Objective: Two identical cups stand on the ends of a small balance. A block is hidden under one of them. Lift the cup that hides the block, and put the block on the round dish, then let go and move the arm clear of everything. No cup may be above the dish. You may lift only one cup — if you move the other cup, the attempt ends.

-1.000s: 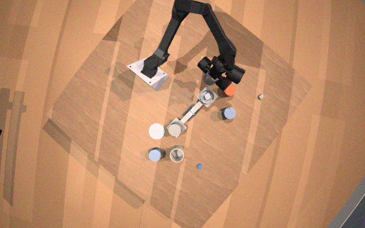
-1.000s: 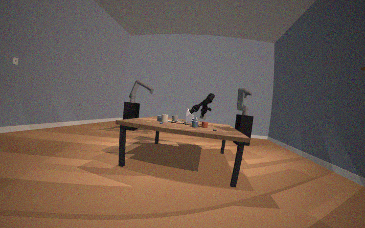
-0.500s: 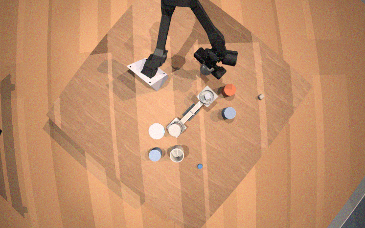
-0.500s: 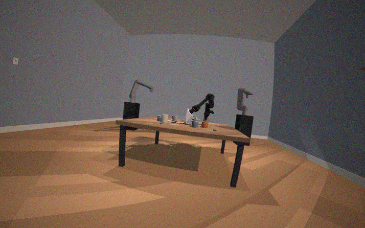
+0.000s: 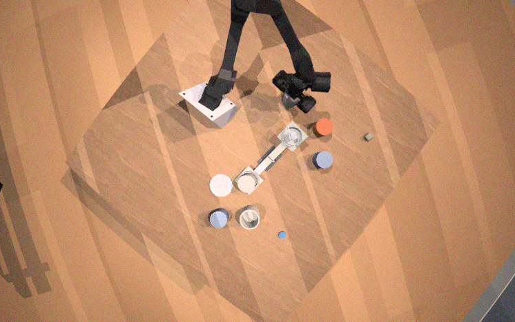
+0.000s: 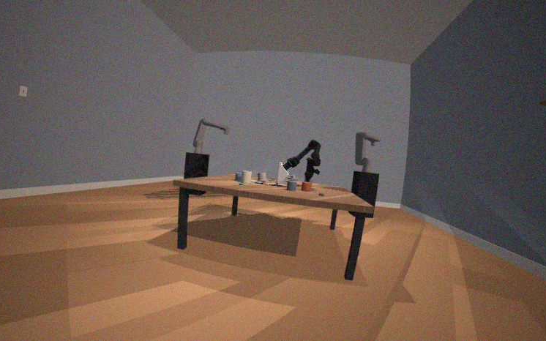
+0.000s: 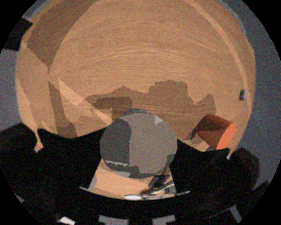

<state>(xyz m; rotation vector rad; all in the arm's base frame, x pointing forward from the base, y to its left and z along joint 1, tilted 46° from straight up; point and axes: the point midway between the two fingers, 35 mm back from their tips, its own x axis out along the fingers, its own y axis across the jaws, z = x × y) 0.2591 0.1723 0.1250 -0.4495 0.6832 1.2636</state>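
Right now the small pale block is 90 mm ahead of my gripper tip, 150 mm to the right of it and 50 mm above it. From my gripper tip the other things lie so: round dish: 70 mm behind, 480 mm to the right, 40 mm below; orange cylinder: 170 mm ahead, 50 mm to the right; beige cup: 110 mm ahead, 520 mm to the right.
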